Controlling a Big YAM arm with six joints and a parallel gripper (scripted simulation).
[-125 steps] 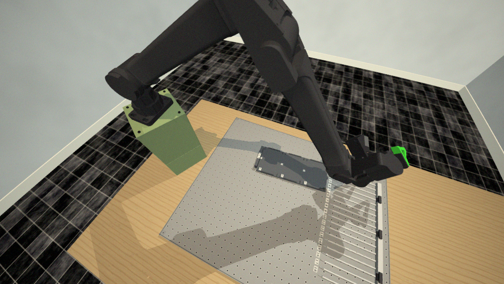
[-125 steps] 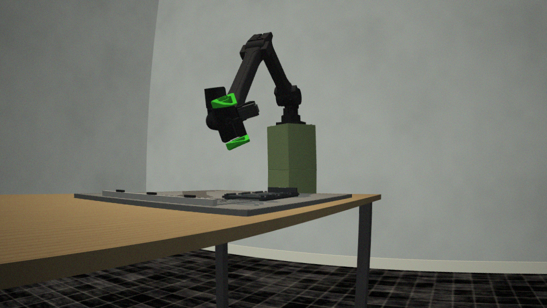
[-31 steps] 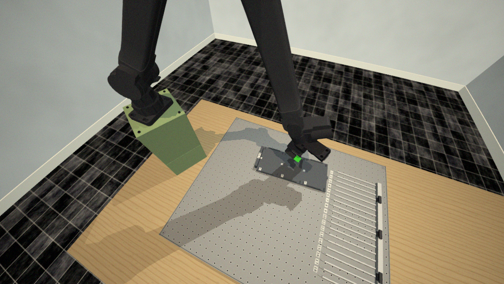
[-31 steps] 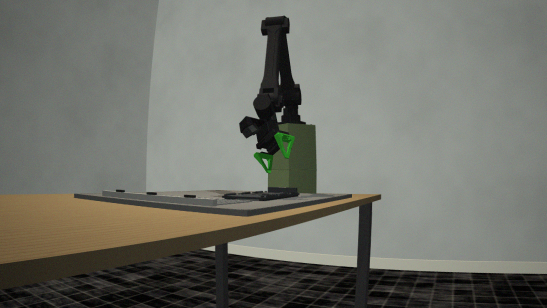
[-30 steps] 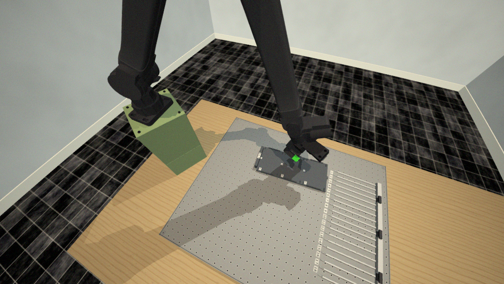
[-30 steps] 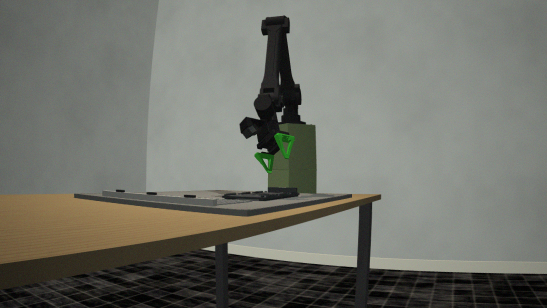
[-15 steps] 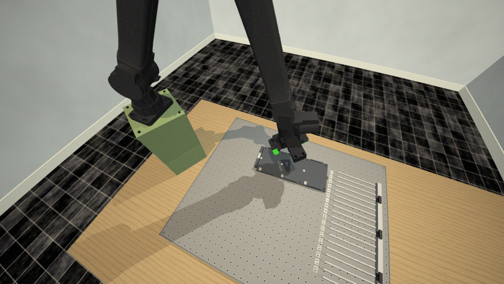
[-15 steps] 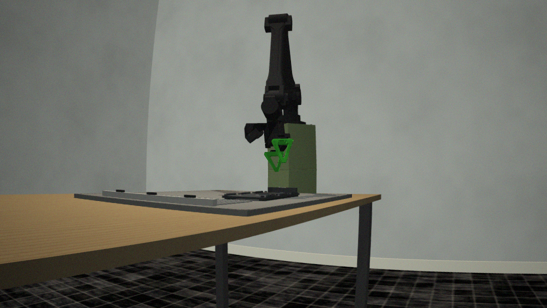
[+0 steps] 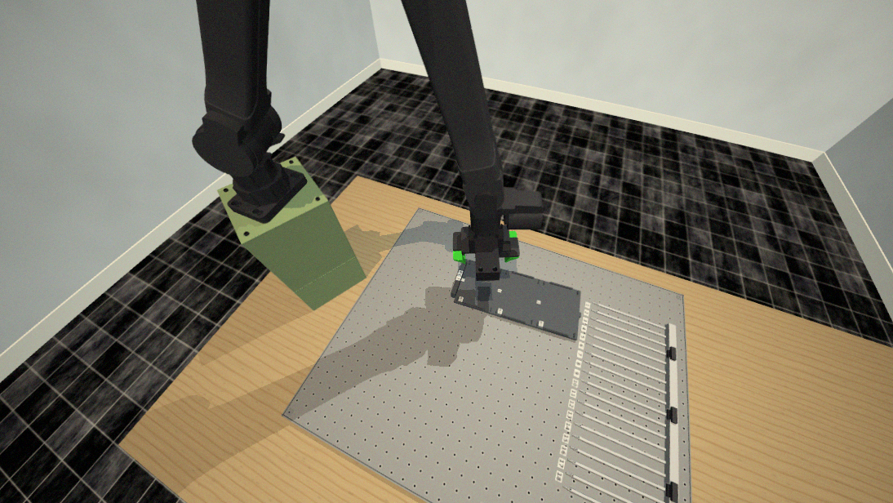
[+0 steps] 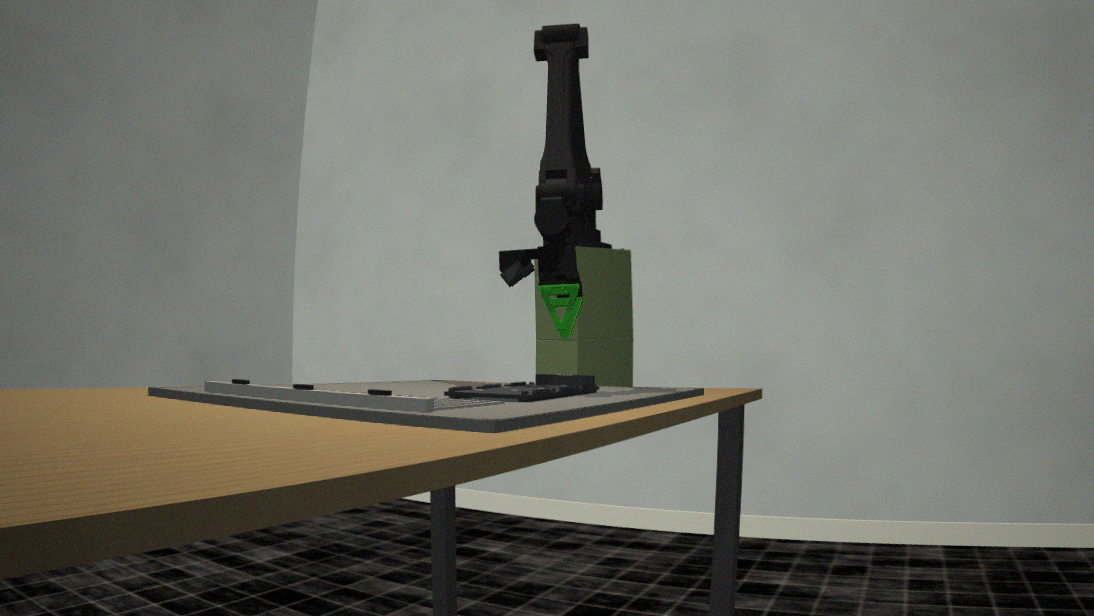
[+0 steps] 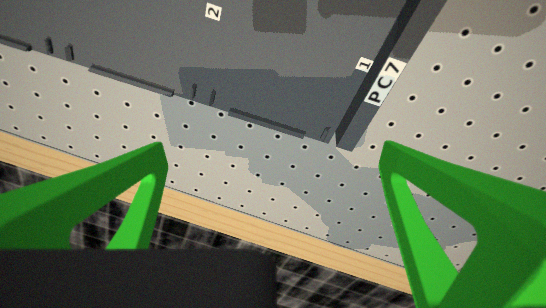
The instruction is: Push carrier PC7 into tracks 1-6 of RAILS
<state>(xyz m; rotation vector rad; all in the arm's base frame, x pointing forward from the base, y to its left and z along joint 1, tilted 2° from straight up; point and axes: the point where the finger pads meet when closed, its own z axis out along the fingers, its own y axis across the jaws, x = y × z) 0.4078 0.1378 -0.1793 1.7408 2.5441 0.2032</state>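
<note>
Now: the carrier PC7 10 cm ahead of my hand, 9 cm below it and 1 cm to the right of it.
</note>
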